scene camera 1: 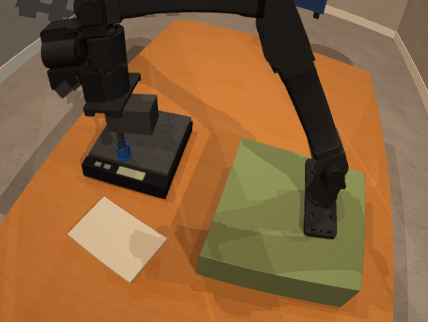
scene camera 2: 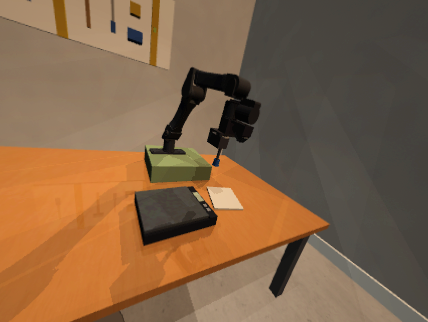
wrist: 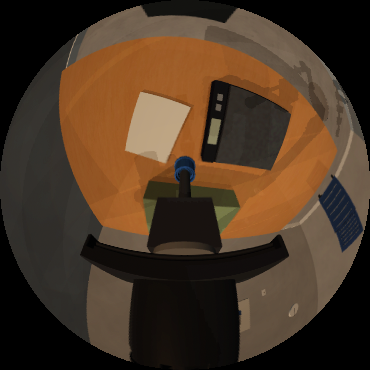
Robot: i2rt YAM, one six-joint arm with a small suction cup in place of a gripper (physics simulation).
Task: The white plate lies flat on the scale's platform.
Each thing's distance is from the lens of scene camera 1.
suction cup [scene camera 1: 123, 155]: 61 cm
white plate [scene camera 1: 124, 244]: 70 cm
scale [scene camera 1: 155, 158]: 78 cm
The marked spots on the white plate and the scale are 22 cm apart.
